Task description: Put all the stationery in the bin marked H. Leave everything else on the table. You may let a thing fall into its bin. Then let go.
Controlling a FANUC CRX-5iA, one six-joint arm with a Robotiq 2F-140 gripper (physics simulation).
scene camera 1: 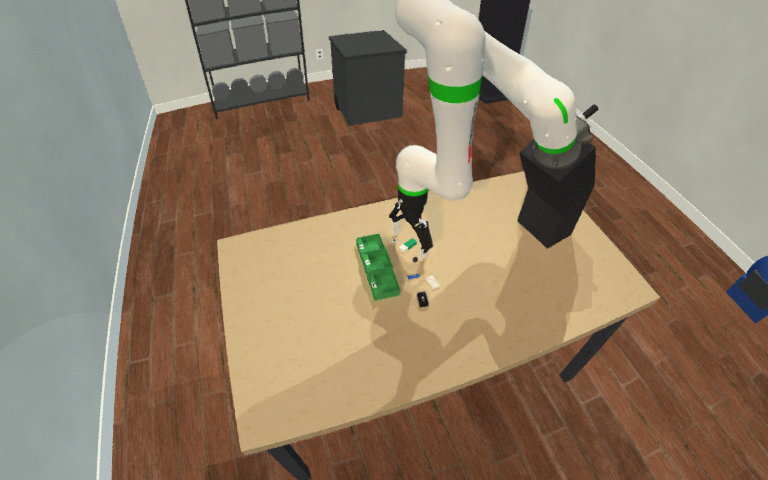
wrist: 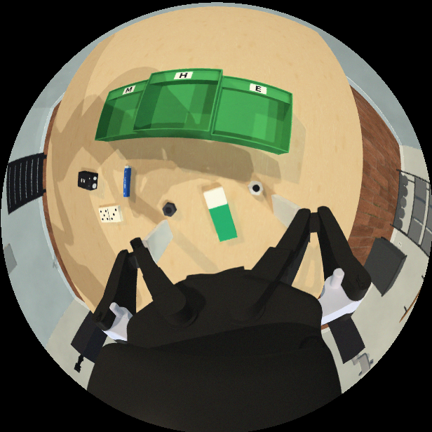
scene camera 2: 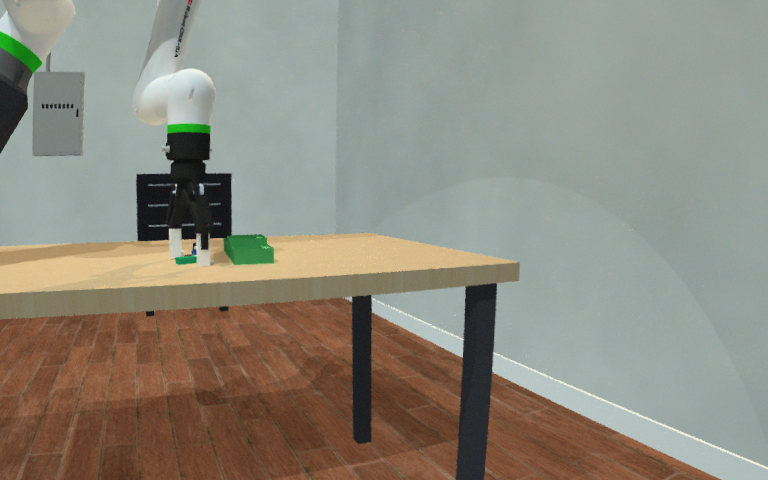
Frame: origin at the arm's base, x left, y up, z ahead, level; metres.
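Where they show: gripper, between the fingertips: (scene camera 1: 409, 246) (scene camera 2: 188, 261); arm's base, origin of its link: (scene camera 1: 556, 149).
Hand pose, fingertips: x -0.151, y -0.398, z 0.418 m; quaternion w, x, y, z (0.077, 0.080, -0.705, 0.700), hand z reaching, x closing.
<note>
Each offset is from my fingertips to the top centre of the thing.
An eraser, green with a white end {dx -0.001, dy +0.011, dz +0.005 m} (scene camera 1: 408, 245) (scene camera 2: 185, 260) (wrist: 223, 222), lies flat on the table. My gripper (scene camera 1: 408, 249) (scene camera 2: 189, 260) (wrist: 219, 216) is open wide and empty, pointing down low over the table, with one fingertip on each side of the eraser. The H bin {dx +0.042, dy +0.044, dz +0.145 m} (scene camera 1: 378, 260) (wrist: 207, 76) is the middle one of three joined green bins; its floor shows bare in the wrist view. In scene camera 2 the near finger hides part of the eraser.
Bins M (wrist: 120, 112) and E (wrist: 250, 117) flank bin H. On the table lie a dark hex nut (wrist: 169, 209), a small white ring-like piece (wrist: 255, 188) near the right fingertip, a blue battery (wrist: 127, 181), a domino (wrist: 110, 214) and a black 9V battery (wrist: 88, 180).
</note>
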